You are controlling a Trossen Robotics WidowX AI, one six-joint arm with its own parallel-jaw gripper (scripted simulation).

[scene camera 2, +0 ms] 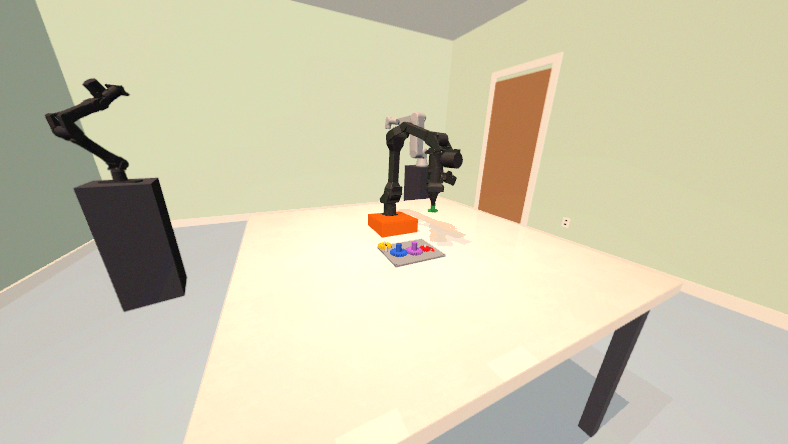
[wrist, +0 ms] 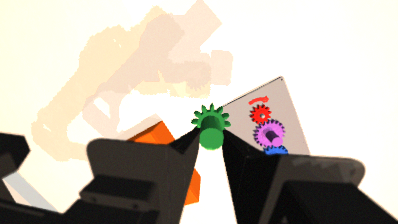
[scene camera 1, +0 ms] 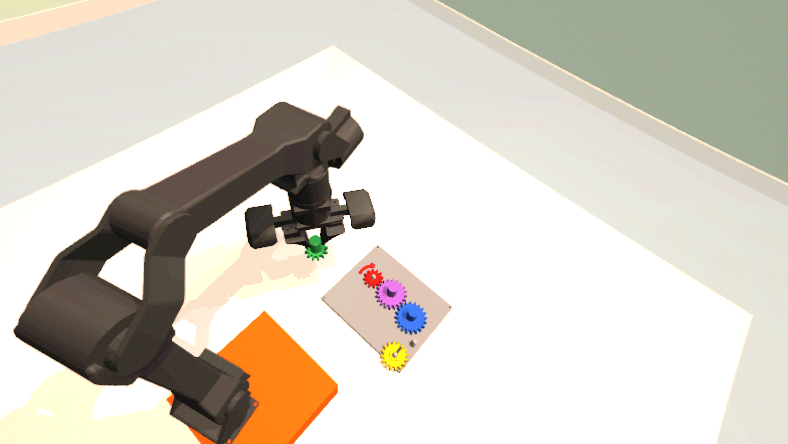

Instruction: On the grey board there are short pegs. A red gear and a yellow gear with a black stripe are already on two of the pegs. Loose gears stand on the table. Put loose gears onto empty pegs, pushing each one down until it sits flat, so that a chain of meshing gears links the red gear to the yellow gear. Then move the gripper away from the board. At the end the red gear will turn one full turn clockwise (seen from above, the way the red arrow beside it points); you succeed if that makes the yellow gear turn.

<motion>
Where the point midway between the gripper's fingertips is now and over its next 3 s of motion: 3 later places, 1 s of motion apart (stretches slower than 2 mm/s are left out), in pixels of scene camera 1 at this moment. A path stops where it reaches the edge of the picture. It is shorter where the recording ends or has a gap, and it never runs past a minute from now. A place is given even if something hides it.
My gripper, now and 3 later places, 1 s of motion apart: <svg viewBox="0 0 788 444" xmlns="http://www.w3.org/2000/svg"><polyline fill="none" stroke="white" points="315,243 353,260 388,287 415,323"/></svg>
</motion>
